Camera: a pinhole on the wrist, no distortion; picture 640 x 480 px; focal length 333.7 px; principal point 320.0 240.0 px. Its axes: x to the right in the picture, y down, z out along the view. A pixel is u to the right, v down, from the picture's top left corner.
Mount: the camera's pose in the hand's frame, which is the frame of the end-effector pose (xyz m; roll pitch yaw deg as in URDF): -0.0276 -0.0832 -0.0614 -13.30 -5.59 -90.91
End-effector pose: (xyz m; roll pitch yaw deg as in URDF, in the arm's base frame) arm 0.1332 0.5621 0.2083 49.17 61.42 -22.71
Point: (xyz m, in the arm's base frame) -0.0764 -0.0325 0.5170
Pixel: 473 26
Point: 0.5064 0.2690 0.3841
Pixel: 111 219
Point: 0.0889 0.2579 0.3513
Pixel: 364 101
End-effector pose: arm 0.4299 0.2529 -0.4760 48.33 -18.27 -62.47
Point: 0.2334 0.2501 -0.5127
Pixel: 439 19
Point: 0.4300 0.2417 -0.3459
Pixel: 21 309
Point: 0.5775 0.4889 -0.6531
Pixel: behind the camera
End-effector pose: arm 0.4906 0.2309 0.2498 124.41 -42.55 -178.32
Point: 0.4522 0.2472 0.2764
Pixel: 54 404
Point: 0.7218 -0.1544 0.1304
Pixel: behind the camera
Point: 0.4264 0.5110 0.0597
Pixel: 271 105
